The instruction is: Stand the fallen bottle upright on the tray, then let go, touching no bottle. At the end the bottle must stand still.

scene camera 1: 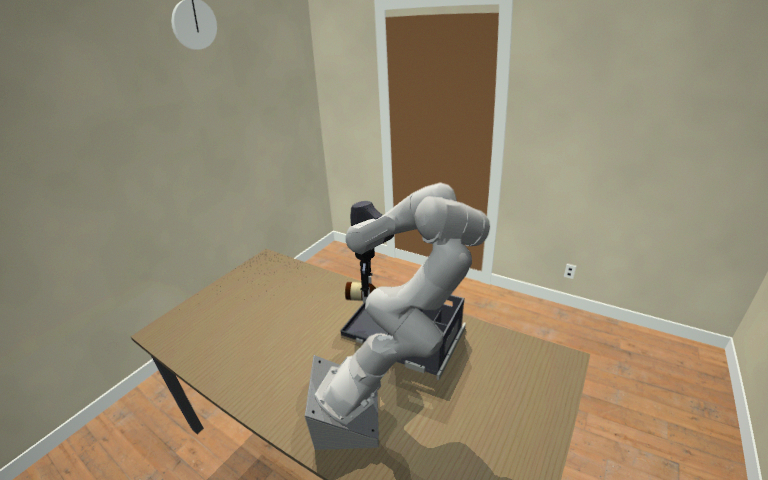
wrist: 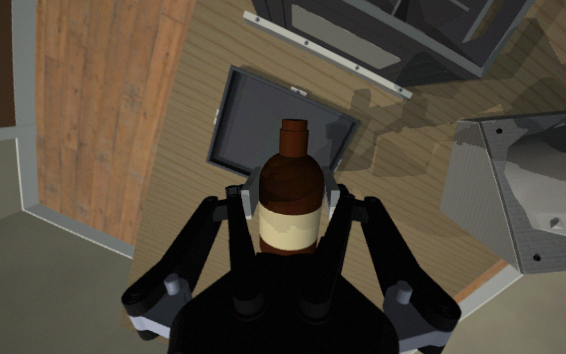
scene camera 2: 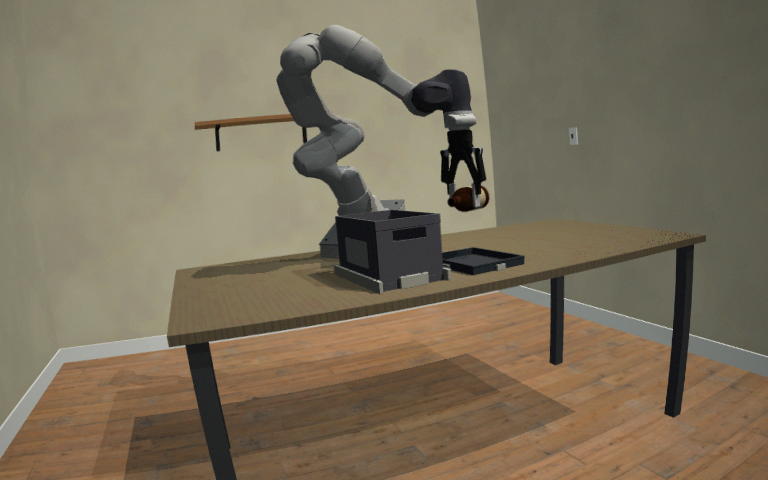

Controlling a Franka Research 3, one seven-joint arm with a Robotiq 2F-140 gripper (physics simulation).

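Note:
A brown bottle [scene camera 1: 355, 290] [scene camera 2: 464, 199] [wrist: 290, 228] with a cream label lies on its side in the air. My gripper [scene camera 1: 365, 293] [scene camera 2: 464, 196] [wrist: 291, 177] points down and is shut on the bottle's body, one finger pad on each side. In the wrist view the bottle's neck points to the top of the picture. The dark, shallow square tray [scene camera 1: 352, 333] [scene camera 2: 482, 268] [wrist: 270, 97] lies on the table, well below the bottle. The arm hides part of the tray in the first scene view, and the bottle and fingers hide part of it in the wrist view.
A dark, tall crate [scene camera 2: 408, 254] [wrist: 425, 47] with inner dividers stands beside the tray, with pale strips along its foot. The robot's base block [scene camera 1: 341, 433] [wrist: 475, 185] stands on the wooden table [scene camera 1: 226, 328] [scene camera 2: 254, 305]. No other bottle can be made out in the crate.

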